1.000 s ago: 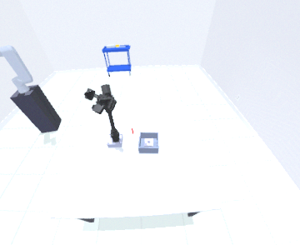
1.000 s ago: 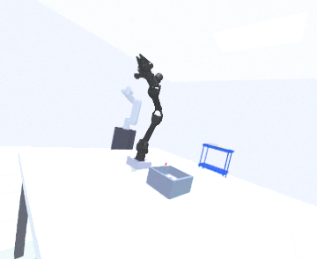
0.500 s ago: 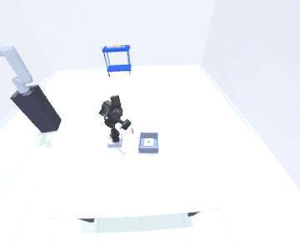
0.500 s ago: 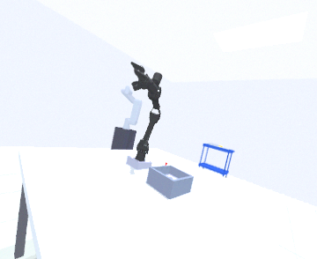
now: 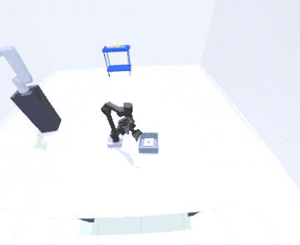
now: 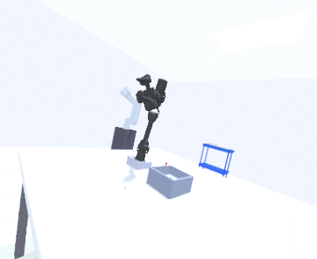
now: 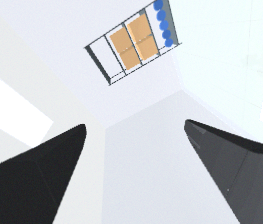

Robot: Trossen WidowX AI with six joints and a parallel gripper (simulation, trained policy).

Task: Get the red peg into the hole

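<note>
Now: gripper tip 46 cm to the right of the red peg and 46 cm above it. From my gripper tip the other things lie so: grey-blue box 14 cm ahead, 26 cm to the left, 47 cm below.
</note>
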